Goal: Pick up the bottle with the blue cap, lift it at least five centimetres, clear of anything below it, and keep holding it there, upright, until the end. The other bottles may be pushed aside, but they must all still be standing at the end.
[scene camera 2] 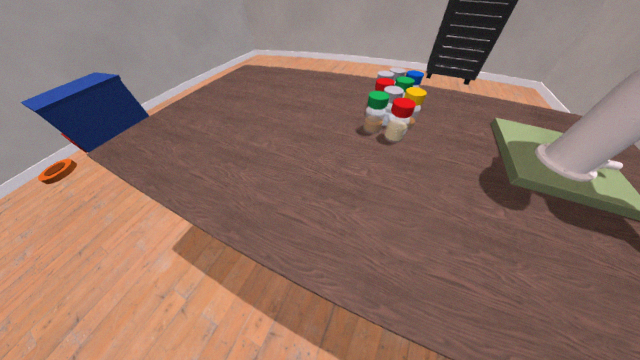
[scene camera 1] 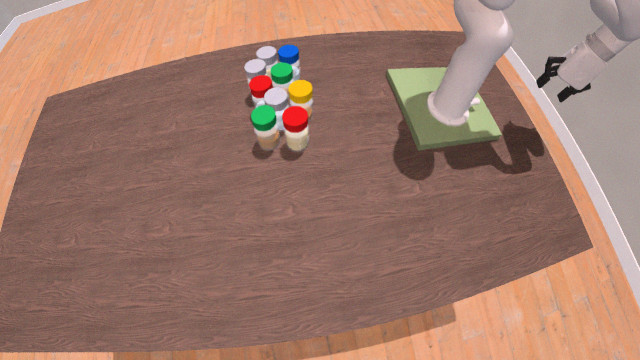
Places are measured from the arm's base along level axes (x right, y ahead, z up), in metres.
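Pixels of known places: gripper, fingertip midpoint: [scene camera 1: 548, 92]; arm's base, link origin: [scene camera 2: 562, 162] [scene camera 1: 447, 108].
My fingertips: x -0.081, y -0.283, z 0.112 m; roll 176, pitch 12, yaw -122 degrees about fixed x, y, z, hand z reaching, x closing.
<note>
Ahead of a thing's pixels: the offset from my fingertips to its middle. Level surfaces: height alone.
The bottle with the blue cap @[dx +0.320, dy +0.667, dz -0.085 m] [scene camera 1: 288, 54] [scene camera 2: 414, 77] stands upright at the far right corner of a tight cluster of bottles, its lower part partly hidden by the green-capped one in front. The other bottles stand upright: a front red-capped one @[dx +0.096, dy +0.704, dz -0.085 m] [scene camera 1: 295, 120] [scene camera 2: 403, 108], a front green-capped one @[dx +0.121, dy +0.770, dz -0.085 m] [scene camera 1: 264, 118] [scene camera 2: 378, 100], a yellow-capped one @[dx +0.173, dy +0.672, dz -0.085 m] [scene camera 1: 300, 92] [scene camera 2: 415, 96], a rear green-capped one @[dx +0.251, dy +0.700, dz -0.085 m] [scene camera 1: 282, 73] [scene camera 2: 404, 83], another red-capped one @[dx +0.222, dy +0.759, dz -0.085 m] [scene camera 1: 261, 87] [scene camera 2: 385, 85] and several grey-capped ones. My gripper [scene camera 1: 554, 89] is open and empty, far right of the bottles, beyond the arm's base in scene camera 1.
The arm's base stands on a green plate [scene camera 1: 407, 82] [scene camera 2: 517, 131] on the dark wooden table @[dz -0.137 m] [scene camera 1: 200, 225] [scene camera 2: 300, 200], right of the bottles. In scene camera 2, a black slatted object [scene camera 2: 467, 40] stands behind the table, and a blue object [scene camera 2: 100, 115] and an orange ring [scene camera 2: 44, 176] are at the left.
</note>
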